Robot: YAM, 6 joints.
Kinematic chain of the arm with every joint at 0, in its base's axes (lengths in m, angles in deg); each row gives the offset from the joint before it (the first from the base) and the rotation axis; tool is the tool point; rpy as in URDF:
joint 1: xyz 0 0 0.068 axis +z
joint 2: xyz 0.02 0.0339 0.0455 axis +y
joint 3: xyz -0.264 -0.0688 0 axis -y
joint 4: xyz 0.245 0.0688 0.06 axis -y
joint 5: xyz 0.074 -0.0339 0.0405 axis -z
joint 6: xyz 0.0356 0 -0.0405 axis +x
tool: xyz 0 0 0 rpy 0 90 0
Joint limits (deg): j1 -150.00..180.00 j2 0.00..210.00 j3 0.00..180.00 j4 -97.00..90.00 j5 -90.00..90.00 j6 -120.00..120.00
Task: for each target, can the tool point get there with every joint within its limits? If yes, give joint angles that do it. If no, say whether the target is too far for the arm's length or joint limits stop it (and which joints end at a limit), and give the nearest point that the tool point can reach.
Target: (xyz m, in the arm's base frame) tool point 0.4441 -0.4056 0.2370
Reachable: yes | joints -44.91 160.63 163.80 -25.71 -47.64 28.51
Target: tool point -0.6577 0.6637 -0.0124
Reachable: no: too far | nearest point -0.4505 0.4546 0.0281 | short by 0.297 m
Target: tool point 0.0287 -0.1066 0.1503
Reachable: yes | joints -90.04 73.98 27.20 -76.43 -53.87 82.51
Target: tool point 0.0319 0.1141 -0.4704
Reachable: no: joint limits stop it (at a limit: joint 2) | nearest point 0.0400 0.1430 -0.3662 | short by 0.108 m
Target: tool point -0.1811 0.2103 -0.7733
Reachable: no: too far | nearest point -0.1713 0.1989 -0.3801 | short by 0.394 m
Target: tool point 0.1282 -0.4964 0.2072
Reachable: yes | joints -75.38 141.36 134.95 -64.22 2.02 -98.16
